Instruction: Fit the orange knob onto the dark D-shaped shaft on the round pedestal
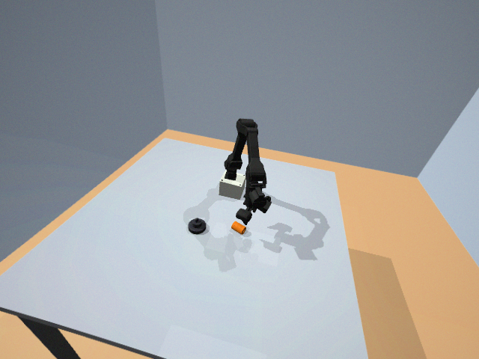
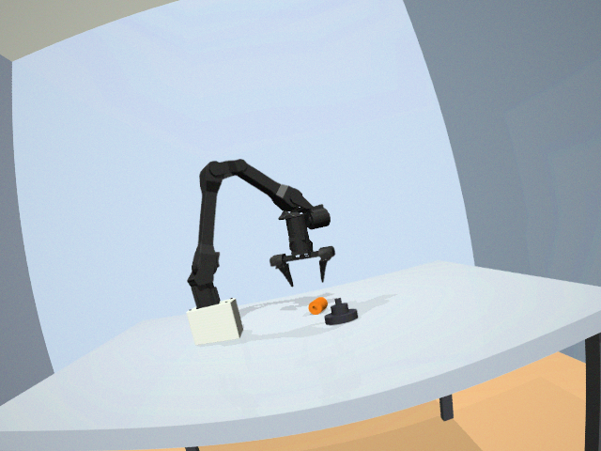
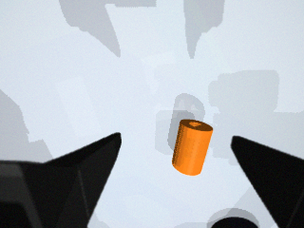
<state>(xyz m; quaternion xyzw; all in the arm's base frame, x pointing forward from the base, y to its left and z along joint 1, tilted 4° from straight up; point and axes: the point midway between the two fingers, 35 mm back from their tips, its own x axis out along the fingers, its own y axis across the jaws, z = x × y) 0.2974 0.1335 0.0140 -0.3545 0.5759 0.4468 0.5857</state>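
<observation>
The orange knob is 1 cm ahead of my gripper tip, 5 cm to the right of it and 6 cm below it. Also, from my gripper tip: dark round pedestal 3 cm ahead, 25 cm to the right, 5 cm below.
</observation>
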